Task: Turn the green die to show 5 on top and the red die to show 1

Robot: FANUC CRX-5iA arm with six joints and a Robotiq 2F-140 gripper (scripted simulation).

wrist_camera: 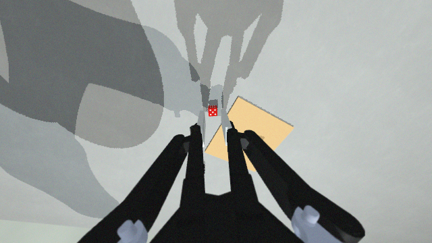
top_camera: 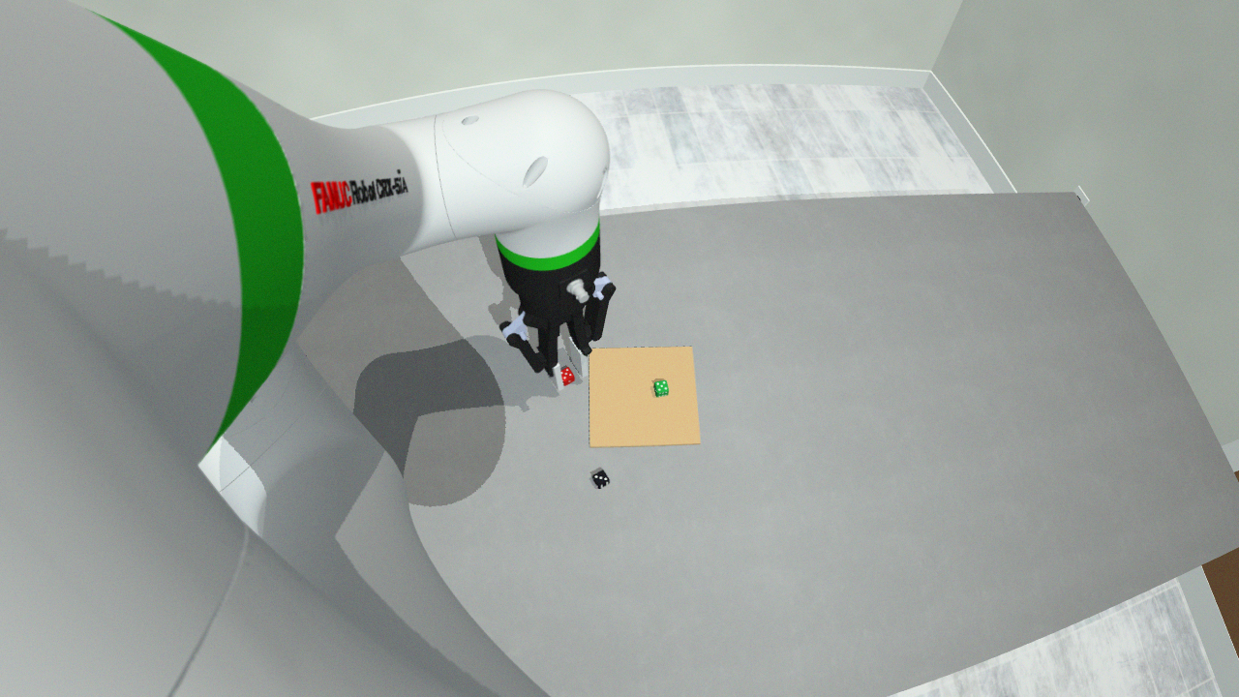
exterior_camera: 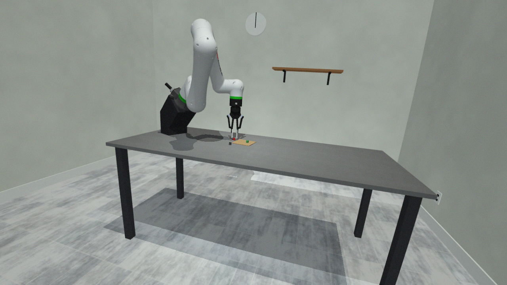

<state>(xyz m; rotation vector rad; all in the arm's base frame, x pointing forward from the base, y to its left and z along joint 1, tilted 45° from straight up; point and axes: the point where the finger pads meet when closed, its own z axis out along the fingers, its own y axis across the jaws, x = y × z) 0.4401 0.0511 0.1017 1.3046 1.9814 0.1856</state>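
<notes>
Now: hand 10 mm to the right of the red die and 50 mm above it. Round my hand: green die (110 mm ahead, 50 mm to the right, 40 mm below); tan mat (90 mm ahead, 50 mm to the right, 50 mm below); black die (140 mm to the right, 50 mm below).
</notes>
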